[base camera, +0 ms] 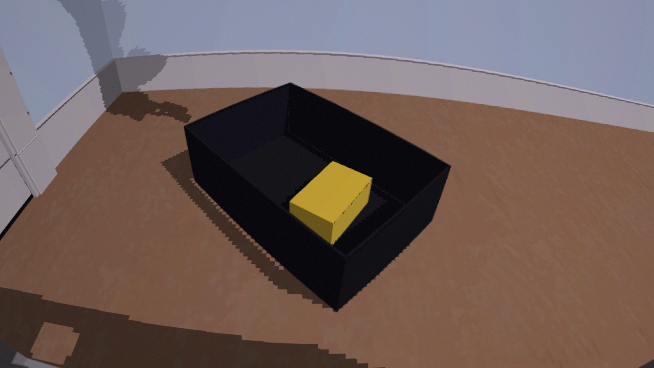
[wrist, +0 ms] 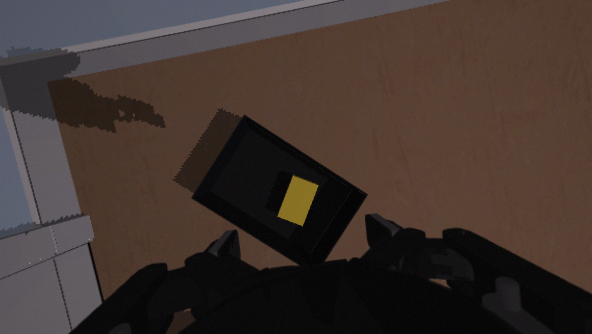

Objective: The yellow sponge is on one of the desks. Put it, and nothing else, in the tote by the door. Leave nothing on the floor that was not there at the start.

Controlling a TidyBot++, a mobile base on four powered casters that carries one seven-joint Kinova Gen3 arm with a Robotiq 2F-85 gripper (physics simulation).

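Places are measured from the arm's base along level axes (x ahead, y left, z up), in millimetres.
Pixels of known places: gripper, fingertip midpoint: (wrist: 303, 236).
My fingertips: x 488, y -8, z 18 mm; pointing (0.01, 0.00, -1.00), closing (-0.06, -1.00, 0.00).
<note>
For each thing: its top centre in the pictures, then the offset to it from my fingertips. "pt": a spot on its surface instead. Level surfaces: height alone.
- yellow sponge at its top centre: (base camera: 332, 189) (wrist: 297, 201) dx -46, dy -1, dz -366 mm
- tote at its top centre: (base camera: 308, 141) (wrist: 280, 196) dx -20, dy +33, dz -314 mm
- white door frame at a spot on its surface: (base camera: 40, 167) pt dx -30, dy +499, dz -375 mm
- brown floor at its surface level: dz -414 mm
The yellow sponge (base camera: 331, 192) (wrist: 298, 200) lies inside the black tote, toward its near right end in the base camera view. The tote (base camera: 265, 225) (wrist: 337, 227) is an open box standing on the floor. My gripper (wrist: 303, 236) is open, its fingers wide apart with nothing between them, and it hangs above the tote in the wrist view. The gripper does not show in the base camera view; a shadow of the arm falls on the wall and floor at the upper left.
A wall with a pale baseboard (base camera: 350, 74) (wrist: 190, 44) runs behind the tote and meets another wall at the left corner. A white door frame (base camera: 40, 167) (wrist: 65, 245) stands at the left. The brown floor (base camera: 525, 225) (wrist: 475, 125) surrounds the tote.
</note>
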